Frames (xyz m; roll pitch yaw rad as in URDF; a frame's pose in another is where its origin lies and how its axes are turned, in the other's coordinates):
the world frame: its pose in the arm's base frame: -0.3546 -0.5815 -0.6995 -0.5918 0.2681 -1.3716
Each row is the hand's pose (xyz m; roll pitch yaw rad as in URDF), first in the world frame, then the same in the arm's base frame.
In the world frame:
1: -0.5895 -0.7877 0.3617 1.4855 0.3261 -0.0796
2: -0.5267 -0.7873 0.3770 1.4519 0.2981 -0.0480
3: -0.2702 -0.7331 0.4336 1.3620 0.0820 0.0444
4: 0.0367 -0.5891 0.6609 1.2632 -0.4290 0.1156
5: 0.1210 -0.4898 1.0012 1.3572 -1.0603 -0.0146
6: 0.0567 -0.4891 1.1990 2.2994 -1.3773 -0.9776
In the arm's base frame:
1: -0.8713 -0.3058 0.1698 0.8041 0.4848 -1.6477
2: -0.8500 -0.3666 0.1652 0.7823 0.4817 -1.6015
3: -0.7251 -0.5983 0.1134 0.7654 0.3609 -1.3812
4: -0.4195 -0.8677 0.1366 0.7348 -0.0372 -1.0466
5: -0.1246 -0.9525 0.3332 0.6353 -0.6098 -0.7449
6: -0.0196 -0.9123 0.5081 0.4685 -1.0022 -0.4913

